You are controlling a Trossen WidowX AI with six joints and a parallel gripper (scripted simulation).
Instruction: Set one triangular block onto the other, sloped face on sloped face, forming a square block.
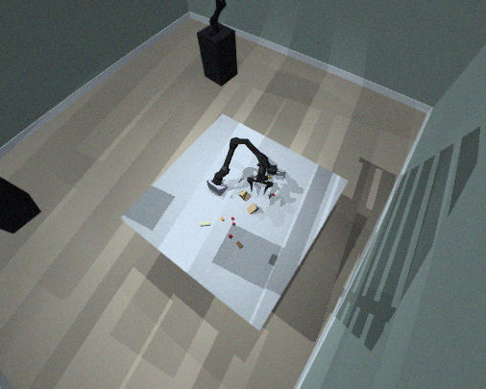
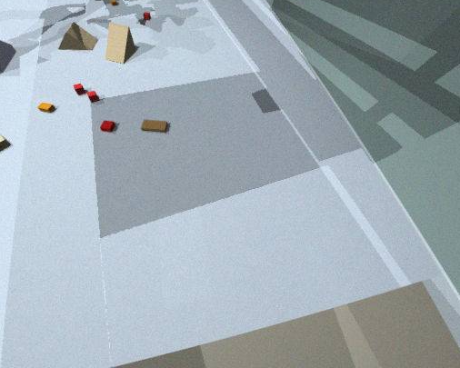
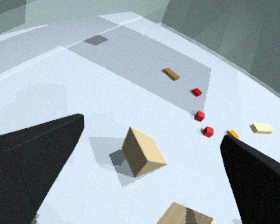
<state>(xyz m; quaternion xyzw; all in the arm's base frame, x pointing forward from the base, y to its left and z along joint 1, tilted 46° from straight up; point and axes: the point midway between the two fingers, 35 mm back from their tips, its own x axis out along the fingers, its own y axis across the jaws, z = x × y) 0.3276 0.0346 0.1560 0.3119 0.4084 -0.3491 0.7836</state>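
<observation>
The wooden triangular block lies 14 cm below my gripper tip, 11 cm behind it and 2 cm to the right of it. Round my gripper tip: pale bar: 39 cm to the right, 18 cm behind, 15 cm below; then flat tan piece: 34 cm to the right, 15 cm below, 12 cm ahead.
</observation>
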